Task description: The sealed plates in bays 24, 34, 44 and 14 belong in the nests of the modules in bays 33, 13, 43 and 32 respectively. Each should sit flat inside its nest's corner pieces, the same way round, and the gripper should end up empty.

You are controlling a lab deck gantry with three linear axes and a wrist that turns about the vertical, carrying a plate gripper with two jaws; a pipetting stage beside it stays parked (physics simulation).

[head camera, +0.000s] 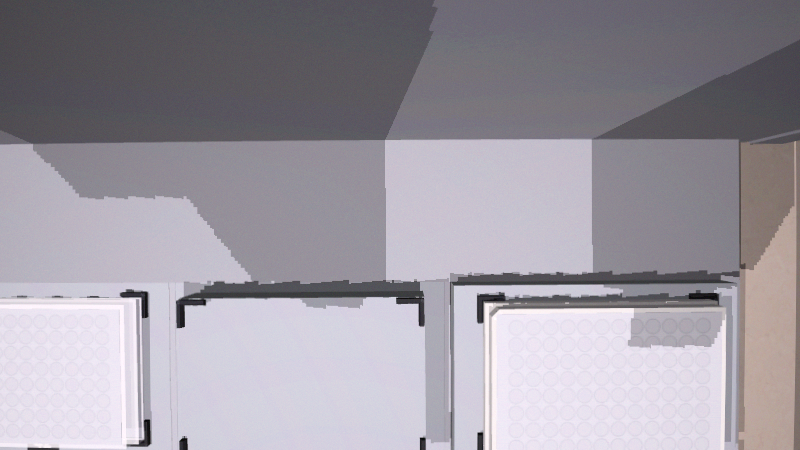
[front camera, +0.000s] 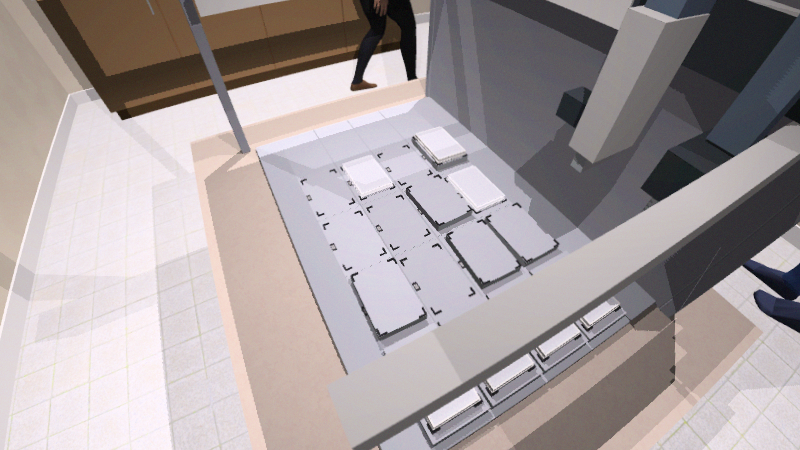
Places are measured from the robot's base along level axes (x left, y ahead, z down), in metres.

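Where they show: robot's base, origin of its link: (front camera: 302, 181).
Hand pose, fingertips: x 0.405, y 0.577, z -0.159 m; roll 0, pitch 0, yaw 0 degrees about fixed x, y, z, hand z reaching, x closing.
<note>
Each offset is from my fingertips to the top centre of the thing. "pt": to the spot under its first point. Level surfaces: height alone.
In the front view the four sealed plates stand in a row on pale bases under the beam: bay 14 plate @(dz +0.131, dx -0.362, dy -0.021 m) (front camera: 454, 408), bay 24 plate @(dz +0.131, dx -0.255, dy -0.021 m) (front camera: 510, 373), bay 34 plate @(dz +0.131, dx -0.148, dy -0.021 m) (front camera: 559, 341) and bay 44 plate @(dz +0.131, dx -0.041, dy -0.021 m) (front camera: 600, 314) (head camera: 604, 391). The beam partly hides that row. Four grey modules have bare tops with dark corner pieces: bay 13 module @(pt dz +0.140, dx -0.365, dy -0.177 m) (front camera: 388, 299), bay 33 module @(dz +0.137, dx -0.146, dy -0.184 m) (front camera: 483, 254), bay 43 module @(dz +0.137, dx -0.042, dy -0.185 m) (front camera: 523, 232) (head camera: 302, 380) and bay 32 module @(pt dz +0.140, dx -0.149, dy -0.343 m) (front camera: 439, 200). The gripper jaws do not show in either view.
Three other white plates stand on the deck @(dz +0.159 m) (front camera: 296, 223) (head camera: 486, 212): a far corner plate @(dz +0.126, dx -0.040, dy -0.515 m) (front camera: 440, 143), a plate @(dz +0.145, dx -0.041, dy -0.349 m) (front camera: 475, 187) (head camera: 55, 380) beside the bay 32 module, and a plate @(dz +0.145, dx -0.255, dy -0.513 m) (front camera: 368, 174) farther left. A pale beam (front camera: 559, 268) crosses above the deck. A pale column (front camera: 632, 83) hangs at the right.
</note>
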